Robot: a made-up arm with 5 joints.
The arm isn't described. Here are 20 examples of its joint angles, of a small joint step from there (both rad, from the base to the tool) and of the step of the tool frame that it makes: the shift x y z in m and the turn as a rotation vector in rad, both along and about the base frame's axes.
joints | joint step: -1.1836 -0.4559 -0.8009 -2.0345 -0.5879 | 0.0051 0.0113 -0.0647 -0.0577 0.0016
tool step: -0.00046 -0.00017 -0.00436 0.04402 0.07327 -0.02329
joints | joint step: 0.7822 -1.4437 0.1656 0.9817 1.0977 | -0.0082 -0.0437 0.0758 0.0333 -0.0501
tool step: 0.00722 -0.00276 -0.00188 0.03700 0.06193 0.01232
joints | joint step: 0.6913 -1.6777 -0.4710 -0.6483 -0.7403 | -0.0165 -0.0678 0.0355 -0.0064 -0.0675
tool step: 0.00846 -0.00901 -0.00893 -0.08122 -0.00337 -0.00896
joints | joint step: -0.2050 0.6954 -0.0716 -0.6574 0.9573 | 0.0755 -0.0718 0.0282 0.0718 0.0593
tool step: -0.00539 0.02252 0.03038 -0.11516 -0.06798 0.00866
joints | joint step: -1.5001 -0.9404 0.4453 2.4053 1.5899 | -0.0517 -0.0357 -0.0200 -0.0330 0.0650
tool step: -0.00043 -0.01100 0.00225 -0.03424 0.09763 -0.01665
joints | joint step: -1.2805 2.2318 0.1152 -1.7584 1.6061 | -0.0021 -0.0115 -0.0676 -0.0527 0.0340
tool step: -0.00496 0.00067 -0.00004 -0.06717 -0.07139 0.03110
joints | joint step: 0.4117 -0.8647 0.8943 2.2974 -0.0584 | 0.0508 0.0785 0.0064 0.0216 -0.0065
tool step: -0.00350 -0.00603 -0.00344 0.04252 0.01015 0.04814
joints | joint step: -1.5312 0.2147 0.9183 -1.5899 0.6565 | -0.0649 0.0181 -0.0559 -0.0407 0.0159
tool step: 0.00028 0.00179 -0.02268 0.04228 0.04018 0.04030
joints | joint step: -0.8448 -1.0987 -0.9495 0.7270 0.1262 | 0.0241 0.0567 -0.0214 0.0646 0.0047
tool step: -0.00561 -0.00647 -0.00613 -0.03119 -0.04383 0.01379
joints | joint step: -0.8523 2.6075 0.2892 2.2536 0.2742 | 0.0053 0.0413 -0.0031 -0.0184 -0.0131
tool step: 0.00054 0.00701 0.00533 0.03150 -0.02477 -0.00206
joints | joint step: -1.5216 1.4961 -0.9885 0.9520 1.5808 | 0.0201 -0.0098 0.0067 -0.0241 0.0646
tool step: 0.00197 -0.00759 -0.00132 -0.05721 -0.07178 -0.00127
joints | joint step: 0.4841 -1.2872 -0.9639 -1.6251 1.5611 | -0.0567 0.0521 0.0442 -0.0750 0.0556
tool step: -0.00482 -0.00422 0.03669 0.22887 0.01766 0.01434
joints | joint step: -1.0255 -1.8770 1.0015 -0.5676 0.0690 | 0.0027 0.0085 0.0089 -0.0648 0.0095
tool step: 0.00262 0.00107 -0.00056 -0.03156 0.05780 0.00167
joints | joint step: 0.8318 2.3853 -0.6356 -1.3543 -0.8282 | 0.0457 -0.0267 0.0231 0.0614 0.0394
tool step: -0.00511 -0.00797 0.01812 -0.02052 -0.03818 -0.03951
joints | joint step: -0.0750 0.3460 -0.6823 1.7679 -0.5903 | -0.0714 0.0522 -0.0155 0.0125 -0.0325
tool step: 0.00347 -0.01805 -0.00769 0.13055 -0.03839 0.00673
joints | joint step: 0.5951 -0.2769 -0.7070 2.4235 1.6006 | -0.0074 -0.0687 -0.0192 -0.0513 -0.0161
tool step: 0.00125 0.01600 -0.01059 -0.02565 0.00224 -0.05623
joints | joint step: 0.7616 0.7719 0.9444 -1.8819 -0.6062 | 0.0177 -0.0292 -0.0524 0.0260 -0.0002
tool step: -0.00321 0.00965 0.00066 -0.02111 -0.01516 -0.06101
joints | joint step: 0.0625 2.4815 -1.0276 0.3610 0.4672 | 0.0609 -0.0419 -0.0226 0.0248 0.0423
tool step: -0.00368 -0.02826 0.01274 -0.11699 -0.01681 -0.01897
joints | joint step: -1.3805 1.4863 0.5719 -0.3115 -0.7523 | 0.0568 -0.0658 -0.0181 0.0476 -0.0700
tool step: -0.01342 -0.02817 -0.00069 -0.05221 0.08837 0.06875
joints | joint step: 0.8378 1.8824 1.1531 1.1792 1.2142 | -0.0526 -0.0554 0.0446 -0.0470 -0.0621
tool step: -0.00273 0.00737 0.00674 -0.01015 -0.02093 0.05061
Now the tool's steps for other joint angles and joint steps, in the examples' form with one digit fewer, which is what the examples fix.
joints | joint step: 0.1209 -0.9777 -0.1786 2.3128 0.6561 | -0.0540 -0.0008 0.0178 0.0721 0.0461
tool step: 0.0025 -0.0083 0.0175 0.0213 -0.0321 0.0311
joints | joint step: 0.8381 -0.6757 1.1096 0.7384 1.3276 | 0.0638 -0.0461 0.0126 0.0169 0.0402
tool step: 0.0034 0.0038 -0.0366 -0.1220 0.0156 0.0128
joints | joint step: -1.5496 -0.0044 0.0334 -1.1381 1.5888 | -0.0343 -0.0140 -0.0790 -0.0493 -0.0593
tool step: -0.0032 -0.0039 -0.0079 -0.0159 0.1226 0.0099
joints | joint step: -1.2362 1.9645 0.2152 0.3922 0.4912 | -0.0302 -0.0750 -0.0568 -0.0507 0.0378
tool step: -0.0106 -0.0175 -0.0090 -0.1179 0.0037 0.0072
